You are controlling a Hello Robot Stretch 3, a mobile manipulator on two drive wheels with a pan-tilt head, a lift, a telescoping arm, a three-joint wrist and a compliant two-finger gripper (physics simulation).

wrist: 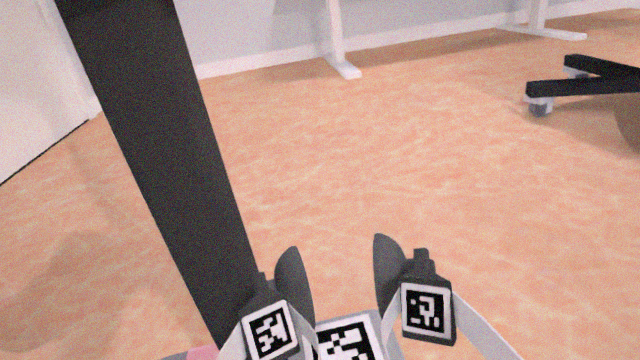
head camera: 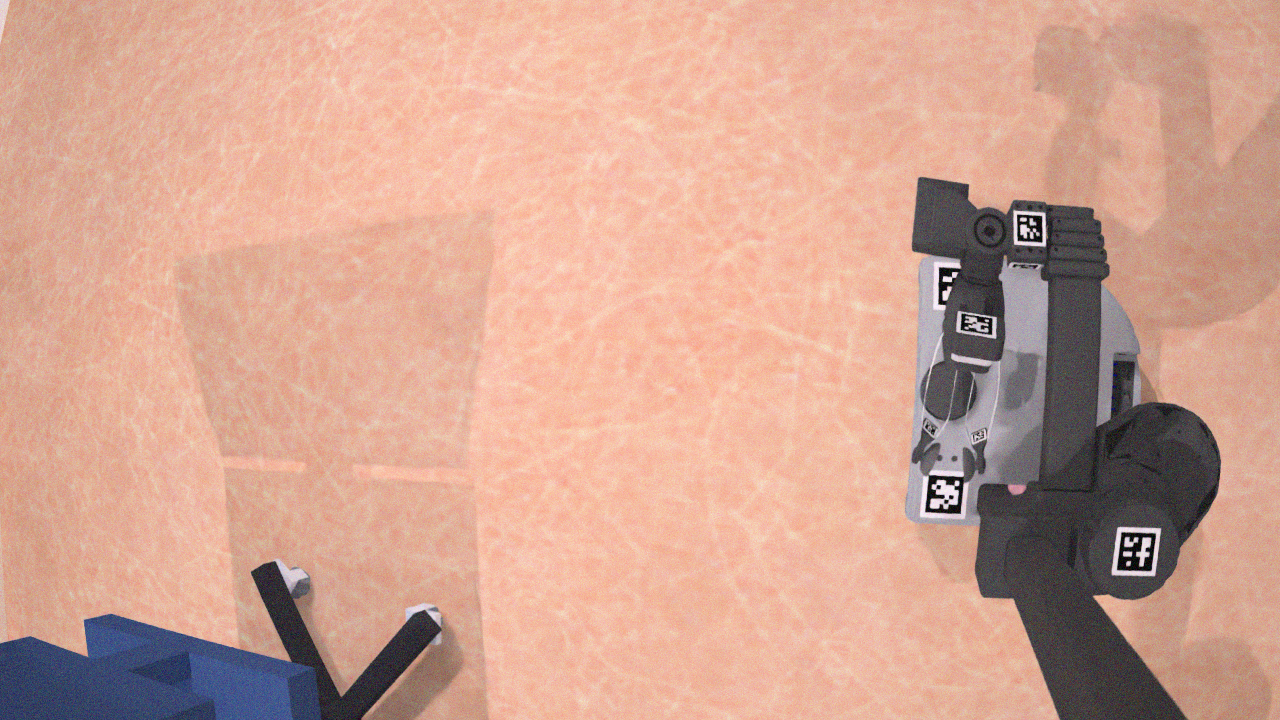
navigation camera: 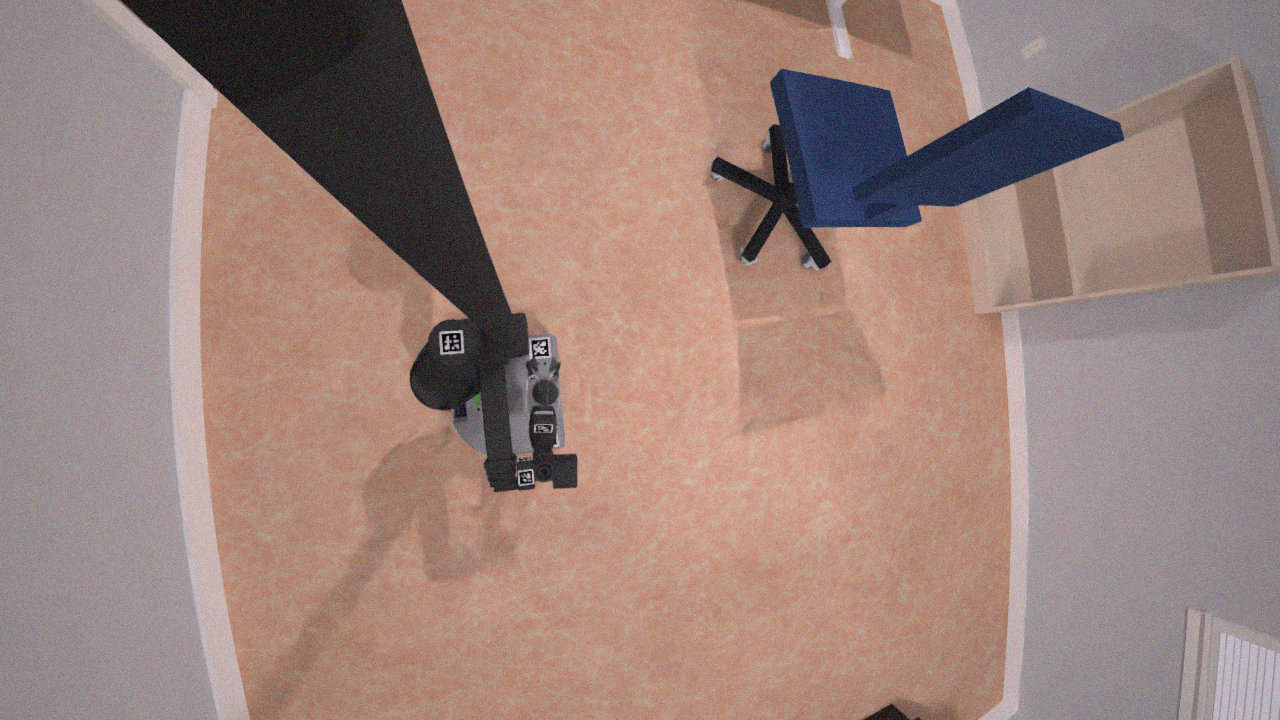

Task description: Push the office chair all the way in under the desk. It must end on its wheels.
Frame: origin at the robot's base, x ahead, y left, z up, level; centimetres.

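Where they show: gripper, between the fingertips: (wrist: 339, 267) (head camera: 945, 477) (navigation camera: 543, 357); robot's base, origin of its link: (head camera: 947, 390) (navigation camera: 543, 390).
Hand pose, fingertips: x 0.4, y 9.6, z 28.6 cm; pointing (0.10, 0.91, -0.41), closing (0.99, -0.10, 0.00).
Observation:
Each offset is from my fingertips to the centre of the thing. "spot": to the spot under its first point.
The office chair shows in the navigation camera at upper right, with a blue seat (navigation camera: 841, 152), a slanting blue backrest (navigation camera: 1011, 161) and a black star base {spot: dx +93.8, dy +57.9, dz -14.4 cm} (navigation camera: 783, 192). It stands upright on its casters, right of my robot base. In the head camera part of the blue chair (head camera: 255, 671) shows at bottom left; in the wrist view two base legs {spot: dx +79.4, dy +62.8, dz -19.3 cm} (wrist: 585, 87) show at right. Of the desk, a white foot (navigation camera: 839, 31) shows at the top of the navigation view and white legs (wrist: 344, 67) (wrist: 537, 30) in the wrist view. My gripper (head camera: 947, 461) (navigation camera: 544, 365) (wrist: 339, 267) is open and empty, folded over my base, apart from the chair.
An open wooden shelf unit (navigation camera: 1230, 197) stands at the right wall beside the chair's backrest. A white slatted object (navigation camera: 1248, 671) is at the lower right. A dark object (navigation camera: 890, 713) shows at the bottom edge. A pale door (wrist: 40, 100) is left in the wrist view.

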